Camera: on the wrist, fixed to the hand. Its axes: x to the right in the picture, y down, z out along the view.
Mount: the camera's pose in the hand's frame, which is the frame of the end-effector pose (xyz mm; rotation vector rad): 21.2 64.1 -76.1 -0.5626 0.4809 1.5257
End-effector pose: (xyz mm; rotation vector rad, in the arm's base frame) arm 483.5 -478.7 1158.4 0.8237 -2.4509 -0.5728
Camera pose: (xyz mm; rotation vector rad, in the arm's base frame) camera 483.5 -463.0 1258.9 -0.9912 -1.6277 -0.3127
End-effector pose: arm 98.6 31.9 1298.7 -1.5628 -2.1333 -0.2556
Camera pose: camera 174.0 39.1 1366.7 -2.5749 -0.1532 -0.5873
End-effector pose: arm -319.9 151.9 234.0 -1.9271 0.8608 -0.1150
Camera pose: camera -369.5 65.1 215.0 -1.1881 2.6451 0.6555
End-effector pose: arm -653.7 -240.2 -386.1 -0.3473 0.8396 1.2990
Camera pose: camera -739.5 -258.2 -437.7 0.4496 -1.0941 -2.8057
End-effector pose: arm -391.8 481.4 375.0 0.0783 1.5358 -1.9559
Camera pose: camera -400.9 532.6 287.6 1.1430 1.4390 -0.2882
